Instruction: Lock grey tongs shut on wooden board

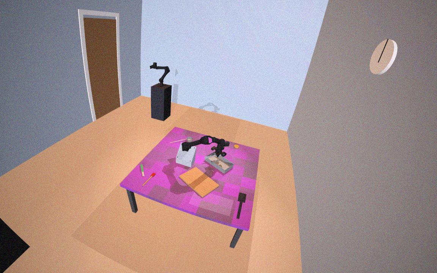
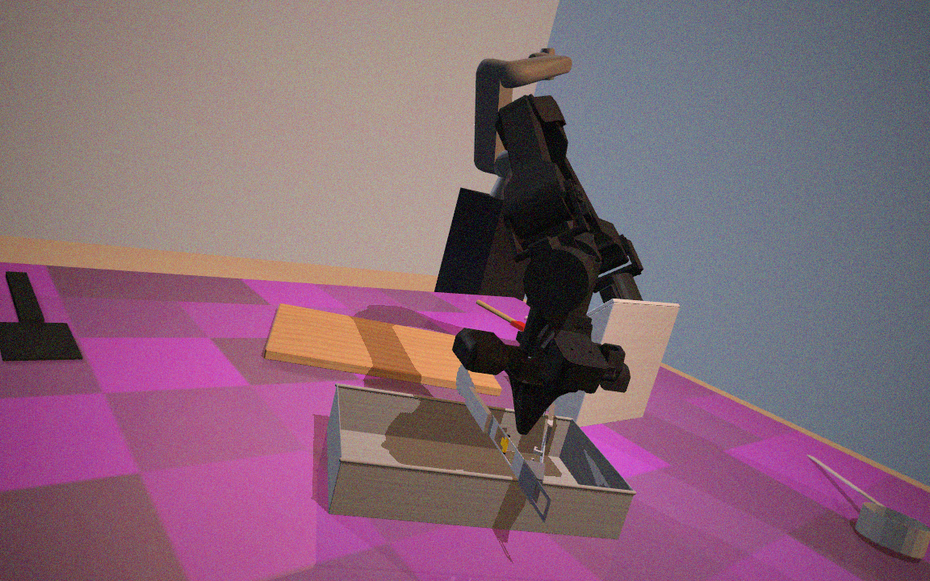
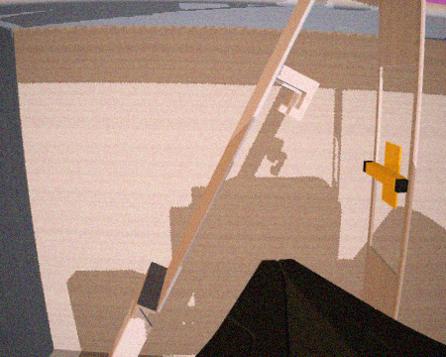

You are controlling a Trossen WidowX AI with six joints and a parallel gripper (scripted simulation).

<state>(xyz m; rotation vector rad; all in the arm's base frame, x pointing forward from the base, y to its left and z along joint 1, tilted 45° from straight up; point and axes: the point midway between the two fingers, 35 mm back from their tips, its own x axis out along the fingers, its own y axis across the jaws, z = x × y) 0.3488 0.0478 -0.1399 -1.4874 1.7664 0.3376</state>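
Right now the lock piece is 40 mm ahead of my gripper tip and 10 mm to the left of it. The rest, counted from my gripper tip: wooden board: 90 mm behind, 400 mm to the right, 60 mm below; then black spatula: 380 mm ahead, 520 mm to the right, 70 mm below; then roasting tin: 30 mm ahead, 30 mm to the right, 40 mm below.
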